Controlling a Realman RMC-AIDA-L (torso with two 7-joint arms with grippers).
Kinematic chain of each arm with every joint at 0, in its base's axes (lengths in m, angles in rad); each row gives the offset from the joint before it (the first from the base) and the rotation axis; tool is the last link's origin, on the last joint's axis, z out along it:
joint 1: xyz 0 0 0.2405 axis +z
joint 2: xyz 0 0 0 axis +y
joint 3: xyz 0 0 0.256 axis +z
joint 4: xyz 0 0 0 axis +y
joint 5: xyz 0 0 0.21 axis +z
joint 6: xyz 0 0 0 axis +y
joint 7: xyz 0 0 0.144 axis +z
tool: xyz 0 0 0
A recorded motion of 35 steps. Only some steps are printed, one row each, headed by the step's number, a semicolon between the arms.
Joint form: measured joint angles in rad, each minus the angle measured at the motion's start. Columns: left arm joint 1, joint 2, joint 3, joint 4, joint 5, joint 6, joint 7; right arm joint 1, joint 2, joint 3, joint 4, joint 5, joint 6, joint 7.
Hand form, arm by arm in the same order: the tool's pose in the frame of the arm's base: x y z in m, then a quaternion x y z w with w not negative. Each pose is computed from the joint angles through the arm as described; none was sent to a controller.
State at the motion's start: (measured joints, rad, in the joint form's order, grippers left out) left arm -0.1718 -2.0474 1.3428 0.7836 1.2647 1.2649 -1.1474; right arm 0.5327 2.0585 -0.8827 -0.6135 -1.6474 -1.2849 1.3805
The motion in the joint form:
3: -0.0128 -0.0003 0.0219 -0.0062 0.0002 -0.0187 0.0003; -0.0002 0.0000 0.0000 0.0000 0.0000 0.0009 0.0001
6: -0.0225 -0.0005 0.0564 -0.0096 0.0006 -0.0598 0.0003; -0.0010 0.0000 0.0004 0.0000 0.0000 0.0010 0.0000
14: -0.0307 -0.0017 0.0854 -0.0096 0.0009 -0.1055 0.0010; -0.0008 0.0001 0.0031 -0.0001 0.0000 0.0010 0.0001
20: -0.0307 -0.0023 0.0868 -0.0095 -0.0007 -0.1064 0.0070; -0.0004 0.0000 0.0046 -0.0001 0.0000 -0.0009 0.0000
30: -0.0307 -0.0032 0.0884 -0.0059 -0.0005 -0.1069 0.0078; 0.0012 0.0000 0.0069 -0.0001 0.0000 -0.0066 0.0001
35: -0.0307 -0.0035 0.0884 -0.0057 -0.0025 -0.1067 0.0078; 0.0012 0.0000 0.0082 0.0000 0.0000 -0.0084 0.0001
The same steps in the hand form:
3: -0.2771 0.2868 -0.0227 -0.90900 -0.18462 -0.29288 0.23207; 0.2497 0.3704 0.0038 -0.89686 0.23915 0.29154 0.23121
6: -0.2763 0.2893 -0.0301 -0.91367 -0.18553 -0.27883 0.23028; 0.2501 0.3702 0.0039 -0.89668 0.23954 0.29151 0.23153
14: -0.2761 0.2926 -0.0361 -0.91701 -0.18617 -0.26450 0.23340; 0.2501 0.3704 0.0043 -0.89613 0.23988 0.29222 0.23244
20: -0.2758 0.2926 -0.0364 -0.91738 -0.18366 -0.26430 0.23414; 0.2499 0.3704 0.0045 -0.89604 0.23955 0.29296 0.23217
30: -0.2747 0.2929 -0.0366 -0.91775 -0.18159 -0.26466 0.23390; 0.2489 0.3704 0.0048 -0.89623 0.23827 0.29485 0.23036
35: -0.2744 0.2930 -0.0365 -0.91735 -0.18178 -0.26566 0.23419; 0.2488 0.3703 0.0050 -0.89610 0.23821 0.29553 0.23005

